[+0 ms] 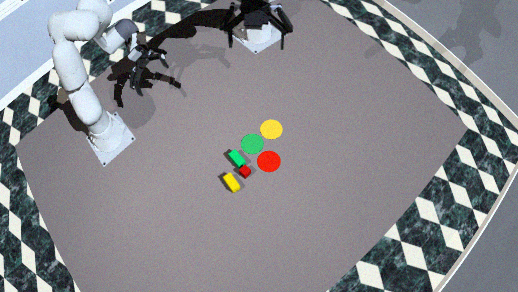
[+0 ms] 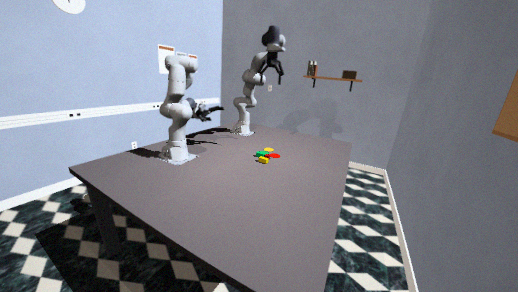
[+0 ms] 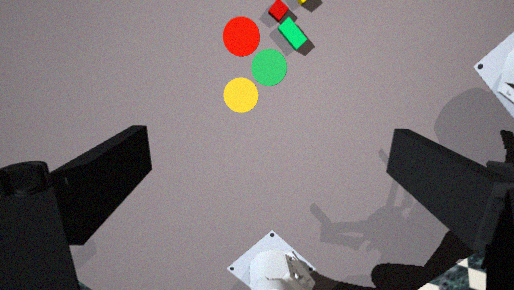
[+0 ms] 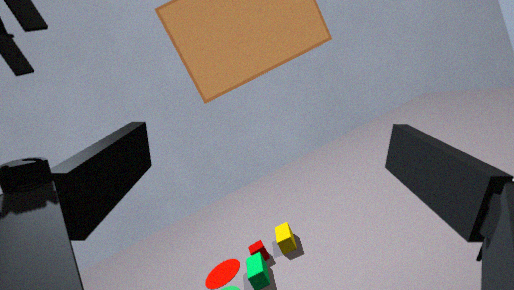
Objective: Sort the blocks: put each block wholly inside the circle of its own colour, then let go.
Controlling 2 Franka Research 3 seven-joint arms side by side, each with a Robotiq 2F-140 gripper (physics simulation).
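A green block [image 1: 236, 158] [image 2: 262, 154] [image 3: 292, 33] [image 4: 257, 270], a small red block [image 1: 245, 171] [image 3: 278, 10] [image 4: 258, 248] and a yellow block [image 1: 231, 182] [image 2: 263, 160] [image 3: 303, 1] [image 4: 285, 237] lie on the table outside the circles. The green circle [image 1: 252, 144] [image 3: 269, 67] lies between the green block and the yellow circle [image 1: 271, 129] [image 2: 269, 149] [image 3: 241, 95]. The red circle [image 1: 269, 161] [image 2: 274, 156] [image 3: 241, 36] [image 4: 223, 273] is beside them. My left gripper [image 1: 256, 46] [image 2: 270, 81] [image 3: 270, 149] is open, high above the table. My right gripper [image 1: 151, 75] [image 2: 216, 113] [image 4: 269, 145] is open, raised away from the blocks.
The right arm's base [image 1: 114, 140] [image 2: 179, 157] and the left arm's base [image 1: 256, 46] [image 2: 243, 132] [image 3: 272, 242] stand on the table [image 1: 320, 220] [image 2: 260, 220]. The red block lies close to the green block's end. A wall shelf [image 2: 332, 78] is in the background.
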